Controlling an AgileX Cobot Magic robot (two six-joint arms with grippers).
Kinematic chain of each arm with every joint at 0, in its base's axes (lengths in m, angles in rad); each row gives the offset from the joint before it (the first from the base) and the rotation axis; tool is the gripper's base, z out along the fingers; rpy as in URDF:
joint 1: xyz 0 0 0.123 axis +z
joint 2: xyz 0 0 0 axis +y
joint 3: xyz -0.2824 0 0.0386 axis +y
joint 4: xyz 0.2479 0 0.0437 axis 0.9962 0 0.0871
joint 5: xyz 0 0 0 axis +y
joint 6: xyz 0.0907 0 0.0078 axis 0.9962 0 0.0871
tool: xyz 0 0 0 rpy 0 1.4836 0
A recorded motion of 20 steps. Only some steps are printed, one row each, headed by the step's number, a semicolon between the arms.
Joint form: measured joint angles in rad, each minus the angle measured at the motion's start. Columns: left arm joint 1, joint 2, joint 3, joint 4, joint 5, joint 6; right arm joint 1, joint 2, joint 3, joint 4, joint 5, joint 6.
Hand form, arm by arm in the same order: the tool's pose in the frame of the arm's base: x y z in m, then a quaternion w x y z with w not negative. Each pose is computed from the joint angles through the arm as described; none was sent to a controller.
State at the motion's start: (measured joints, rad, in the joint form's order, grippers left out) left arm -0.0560 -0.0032 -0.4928 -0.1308 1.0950 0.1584; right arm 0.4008 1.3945 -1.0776 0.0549 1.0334 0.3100
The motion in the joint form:
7: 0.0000 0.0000 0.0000 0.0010 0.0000 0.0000; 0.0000 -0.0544 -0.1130 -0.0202 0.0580 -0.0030
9: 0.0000 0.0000 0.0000 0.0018 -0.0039 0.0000; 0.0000 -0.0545 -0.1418 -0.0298 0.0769 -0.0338
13: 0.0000 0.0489 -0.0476 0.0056 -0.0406 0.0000; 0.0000 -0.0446 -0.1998 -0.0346 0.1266 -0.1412
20: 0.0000 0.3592 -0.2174 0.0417 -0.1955 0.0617; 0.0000 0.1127 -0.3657 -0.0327 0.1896 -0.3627
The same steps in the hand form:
7: -0.0069 -0.0101 0.2730 0.50669 0.09561 0.85593 -0.03888; 0.2396 0.1046 0.3298 0.18838 -0.04122 0.97733 0.08742
9: -0.0068 -0.0100 0.2733 0.50836 0.09536 0.85499 -0.03840; 0.2404 0.1041 0.3374 0.19584 -0.05778 0.97550 0.08185
13: -0.0028 -0.0098 0.2896 0.52345 0.09312 0.84619 -0.03578; 0.2421 0.1044 0.3497 0.19983 -0.11114 0.97107 0.06887
20: 0.0472 -0.0090 0.3445 0.52941 0.11168 0.84098 -0.00085; 0.2788 0.1202 0.3502 0.17979 -0.21919 0.95802 0.04273

